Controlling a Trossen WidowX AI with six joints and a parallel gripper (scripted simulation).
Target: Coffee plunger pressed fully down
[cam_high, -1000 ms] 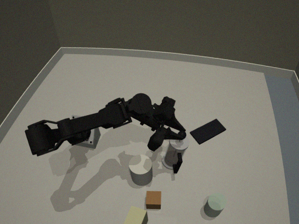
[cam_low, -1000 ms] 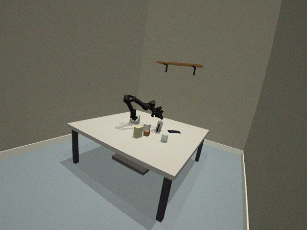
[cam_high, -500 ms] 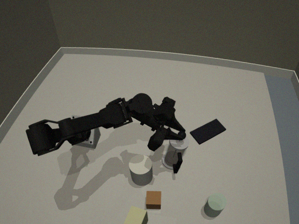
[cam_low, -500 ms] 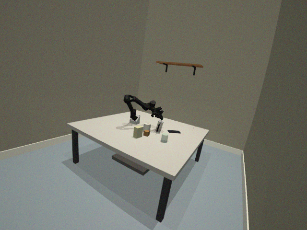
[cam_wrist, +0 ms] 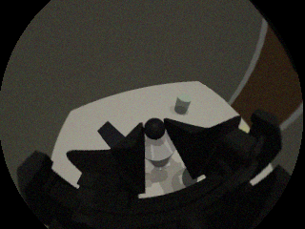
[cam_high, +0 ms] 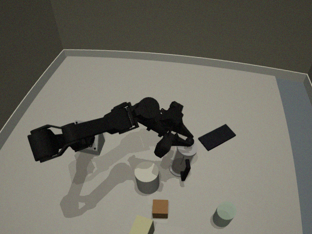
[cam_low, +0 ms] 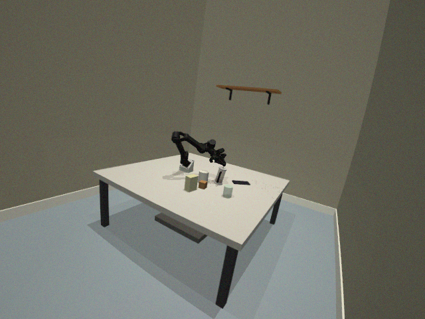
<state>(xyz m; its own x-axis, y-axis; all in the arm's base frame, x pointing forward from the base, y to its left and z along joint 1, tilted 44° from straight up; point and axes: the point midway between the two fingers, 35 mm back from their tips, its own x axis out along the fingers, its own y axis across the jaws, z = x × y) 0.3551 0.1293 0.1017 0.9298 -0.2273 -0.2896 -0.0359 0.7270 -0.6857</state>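
Now: the coffee press 10 mm behind my gripper tip, 20 mm to the right of it and 80 mm below it. Round my gripper tip: white cylinder 120 mm behind, 110 mm to the right, 120 mm below; pale green cylinder 160 mm ahead, 170 mm to the right, 130 mm below.
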